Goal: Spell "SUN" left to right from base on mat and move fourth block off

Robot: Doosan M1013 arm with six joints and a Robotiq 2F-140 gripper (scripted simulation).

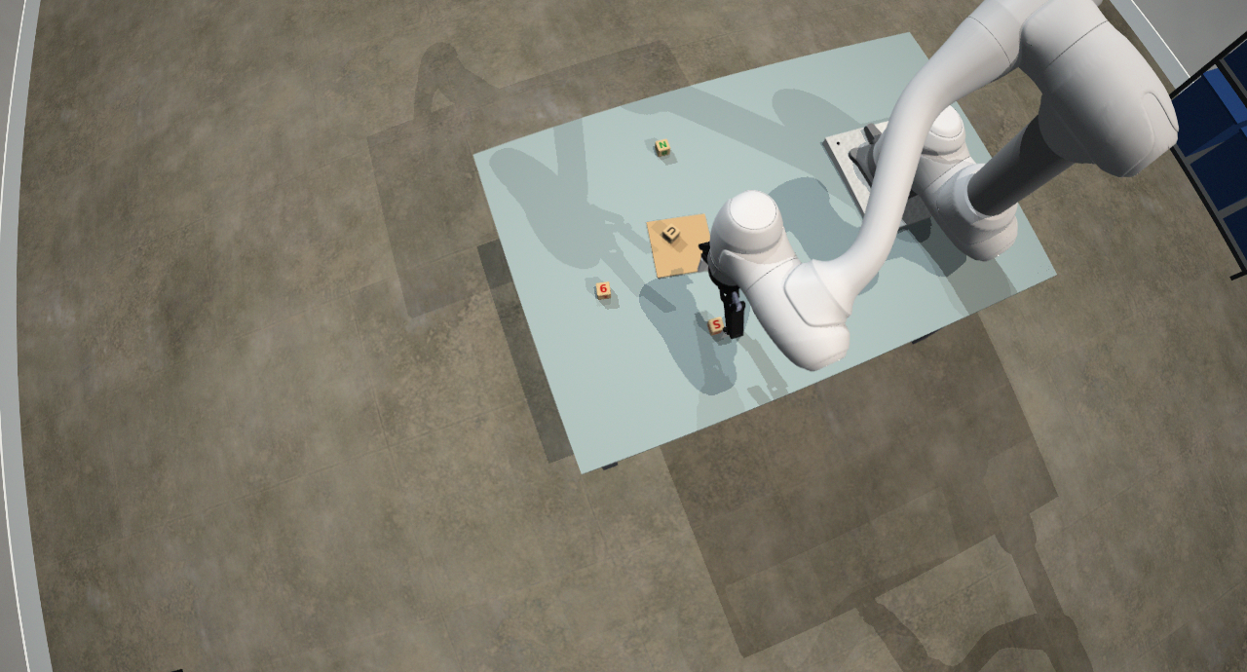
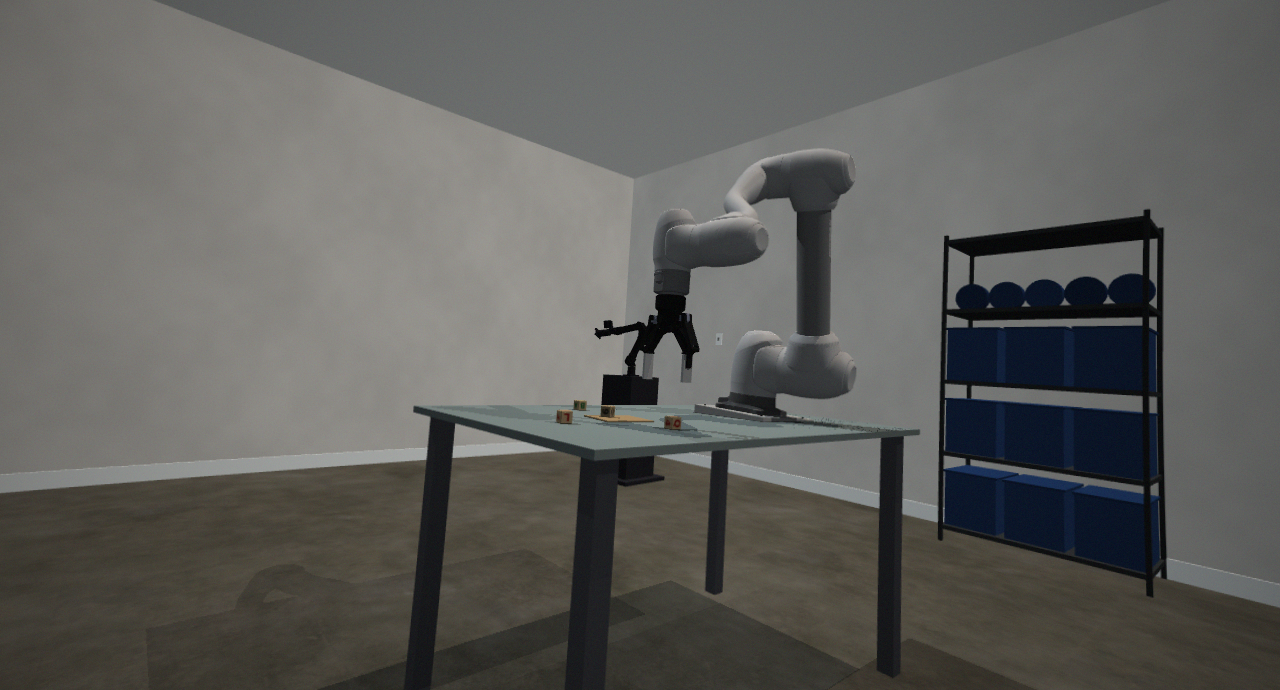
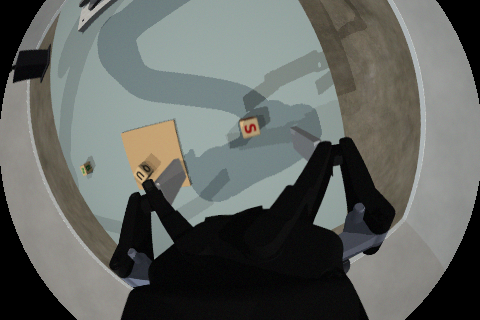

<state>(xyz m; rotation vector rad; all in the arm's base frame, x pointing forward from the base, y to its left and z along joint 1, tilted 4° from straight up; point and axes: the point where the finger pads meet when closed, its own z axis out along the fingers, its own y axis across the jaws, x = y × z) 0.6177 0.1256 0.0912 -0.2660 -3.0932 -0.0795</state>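
Now: hand 110 mm above the S block and 30 mm to the right of it. Also, from my hand: N block 430 mm to the right, 110 mm below, 100 mm behind; then mat 180 mm to the right, 120 mm below, 30 mm behind; then 6 block 180 mm ahead, 150 mm to the right, 110 mm below.
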